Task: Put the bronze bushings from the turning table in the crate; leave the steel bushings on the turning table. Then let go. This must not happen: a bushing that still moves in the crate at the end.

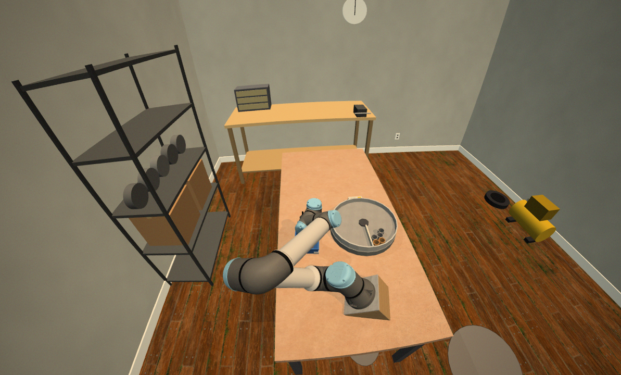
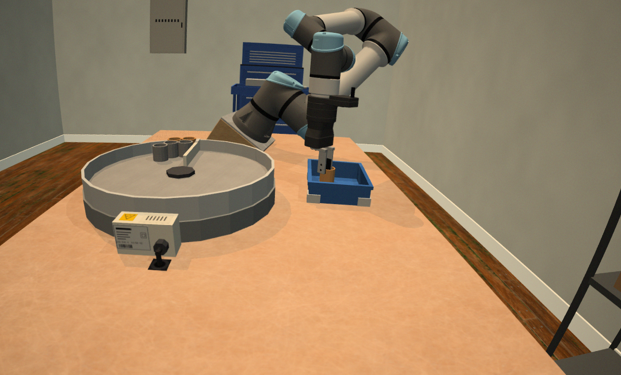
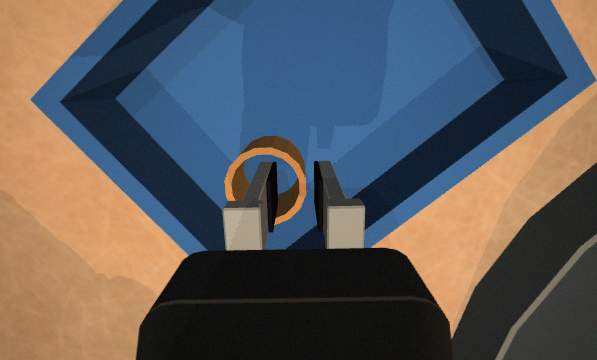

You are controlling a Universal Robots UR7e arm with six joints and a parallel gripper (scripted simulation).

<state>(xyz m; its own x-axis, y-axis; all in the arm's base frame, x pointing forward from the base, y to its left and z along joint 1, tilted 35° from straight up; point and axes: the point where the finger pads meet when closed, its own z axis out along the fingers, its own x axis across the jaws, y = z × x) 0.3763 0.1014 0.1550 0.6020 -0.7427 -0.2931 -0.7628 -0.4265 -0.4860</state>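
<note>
The blue crate lies 4 cm ahead of my hand, 2 cm to the left of it and 3 cm below it. From my hand the other things lie so: turning table (6 cm ahead, 35 cm to the right).
</note>
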